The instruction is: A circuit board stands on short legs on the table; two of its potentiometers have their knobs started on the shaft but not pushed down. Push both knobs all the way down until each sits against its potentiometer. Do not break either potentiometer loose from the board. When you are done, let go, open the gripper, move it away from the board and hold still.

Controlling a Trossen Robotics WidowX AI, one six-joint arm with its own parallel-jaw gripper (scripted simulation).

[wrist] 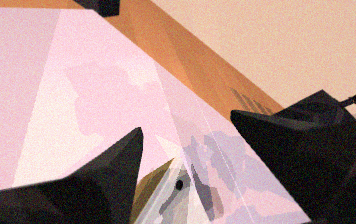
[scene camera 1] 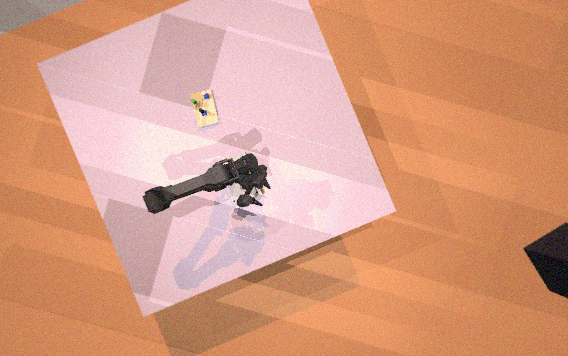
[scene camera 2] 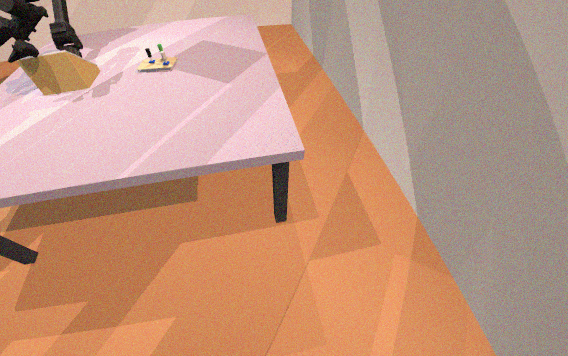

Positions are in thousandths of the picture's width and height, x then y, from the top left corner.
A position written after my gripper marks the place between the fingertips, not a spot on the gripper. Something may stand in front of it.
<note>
My gripper (scene camera 1: 469, 555) is open, holding nothing.
My gripper shows as well in the wrist view (wrist: 527, 547).
</note>
